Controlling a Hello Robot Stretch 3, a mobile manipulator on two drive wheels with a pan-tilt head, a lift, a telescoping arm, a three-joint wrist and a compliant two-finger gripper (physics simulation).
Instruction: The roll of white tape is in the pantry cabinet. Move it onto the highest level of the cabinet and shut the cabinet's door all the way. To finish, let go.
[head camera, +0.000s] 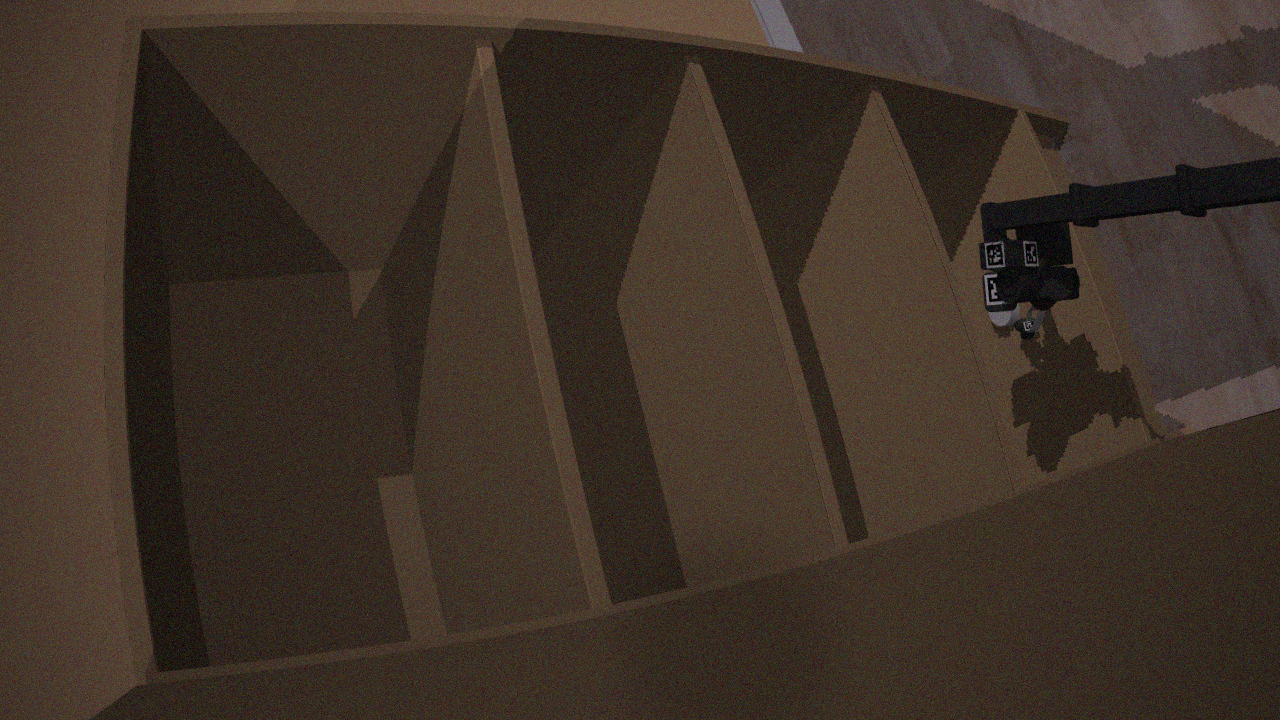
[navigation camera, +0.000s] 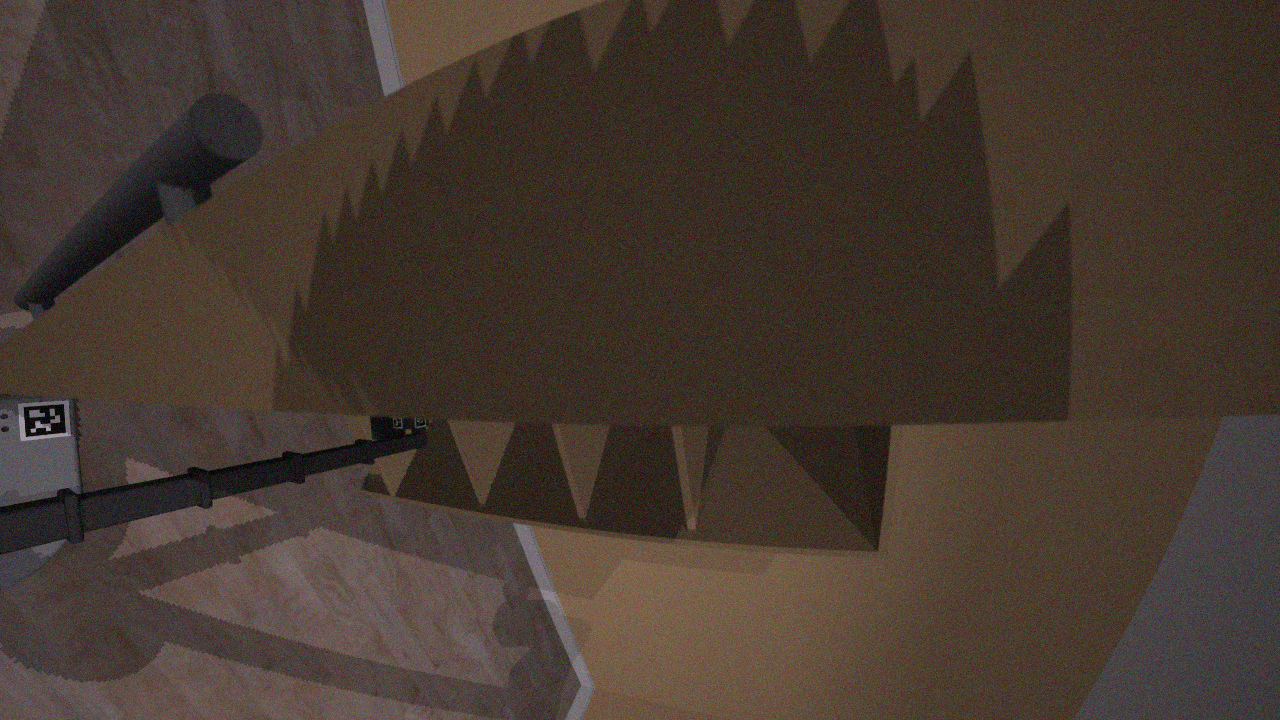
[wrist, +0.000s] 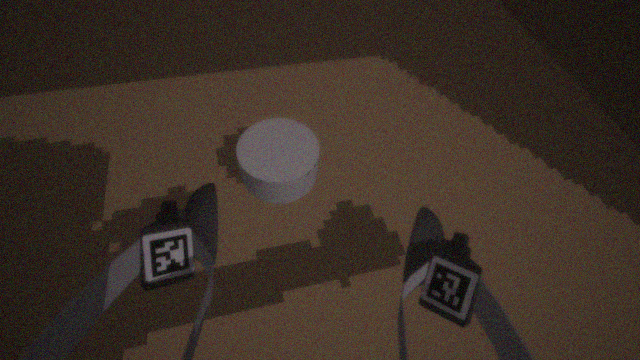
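Places are measured from the robot's base along level axes (x ahead, y left, z up), in centimetres.
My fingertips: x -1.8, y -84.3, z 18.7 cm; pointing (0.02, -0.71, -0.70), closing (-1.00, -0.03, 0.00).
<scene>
Behind a point stands the place of what it marks.
The roll of white tape (head camera: 1002, 316) {y -88.2, x 2.0, z 19.3 cm} (wrist: 278, 152) lies flat on the lowest visible board of the pantry cabinet (head camera: 501, 259) {y -77.7, x -6.6, z 104.0 cm} (navigation camera: 685, 474) {y -78.2, x -16.4, z 103.6 cm}. The cabinet appears sideways in the head view, its upper end at the left. My gripper (head camera: 1029, 310) {y -84.3, x -1.8, z 18.7 cm} (wrist: 314, 223) {y -84.3, x -1.8, z 18.7 cm} is open over that board. The tape is a little beyond the fingertips, between their lines and nearer the left finger, and is not held. In the head view my gripper partly hides it. The door (head camera: 805, 626) {y -30.9, x 12.9, z 109.2 cm} (navigation camera: 626, 268) stands open. In the navigation view the door hides the fingers.
The black door handle (navigation camera: 134, 205) {y -6.1, x 11.4, z 105.6 cm} sticks out from the door's outer face. My black arm (head camera: 1172, 189) {y -41.5, x -10.6, z 47.5 cm} (navigation camera: 241, 483) {y -30.7, x -10.8, z 47.7 cm} reaches in past the cabinet's open front. Higher boards (head camera: 505, 295) {y -77.2, x -3.4, z 104.0 cm} (head camera: 742, 295) {y -76.7, x -2.2, z 79.2 cm} divide the cabinet. Wooden floor (head camera: 1190, 295) {y -61.0, x 0.2, z 0.1 cm} (navigation camera: 295, 608) {y -57.2, x -58.3, z 0.0 cm} shows beyond it.
</scene>
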